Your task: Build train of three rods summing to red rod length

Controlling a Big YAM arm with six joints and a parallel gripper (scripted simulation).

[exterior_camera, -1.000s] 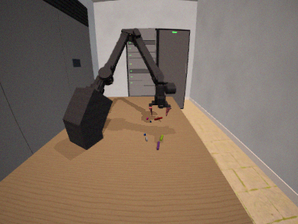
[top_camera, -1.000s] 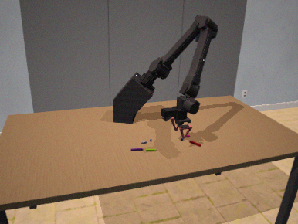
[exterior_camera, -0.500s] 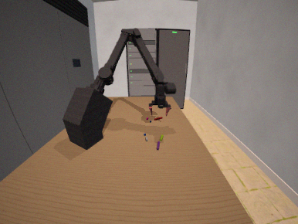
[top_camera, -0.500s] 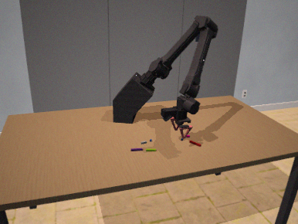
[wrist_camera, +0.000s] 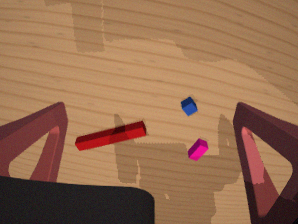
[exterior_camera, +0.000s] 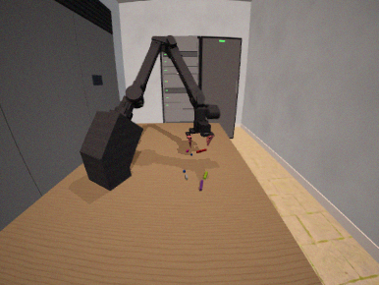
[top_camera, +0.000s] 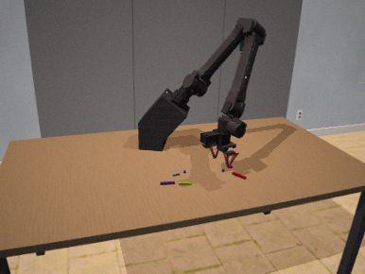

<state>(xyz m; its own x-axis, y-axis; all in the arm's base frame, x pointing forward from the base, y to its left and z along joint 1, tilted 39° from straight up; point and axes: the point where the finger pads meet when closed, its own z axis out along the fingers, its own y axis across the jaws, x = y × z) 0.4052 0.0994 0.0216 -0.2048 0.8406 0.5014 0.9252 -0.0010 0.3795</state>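
The magenta rod is 8 cm to the left of my hand, 7 cm below it and 7 cm behind it. Round my hand: grey rod (19 cm to the right, 7 cm below, 6 cm behind); red rod (8 cm to the left, 7 cm below, 2 cm ahead); lime rod (17 cm to the right, 7 cm below, 2 cm ahead).
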